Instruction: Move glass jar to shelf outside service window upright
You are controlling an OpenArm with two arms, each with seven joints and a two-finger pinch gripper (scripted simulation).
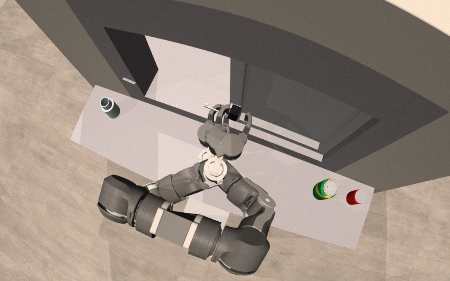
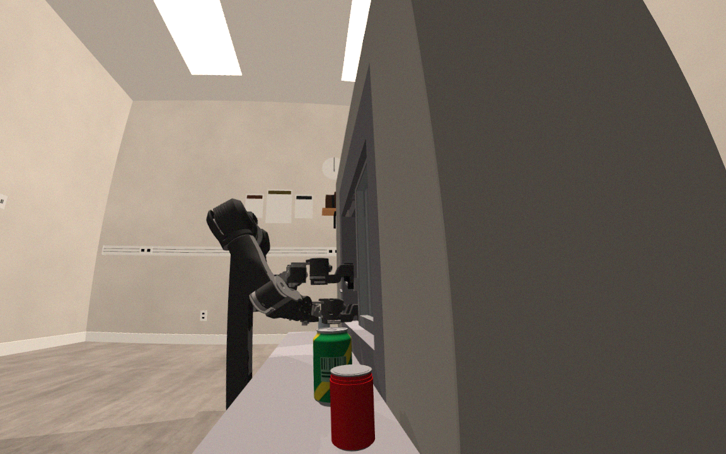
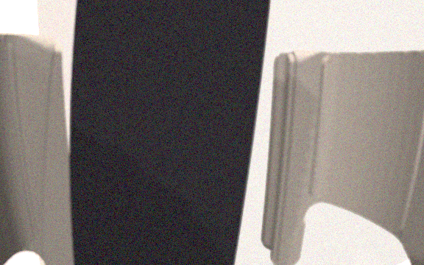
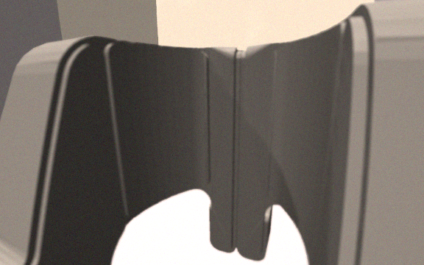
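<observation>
Now: the black handle 5 cm to the left of my left hand and 1 cm below it. The rest, counted from my left hand: sill: 21 cm below, 6 cm ahead, 2 cm to the left; upright: 9 cm ahead, 6 cm above, 2 cm to the left; glass jar: 47 cm to the left, 20 cm below, 7 cm behind.
</observation>
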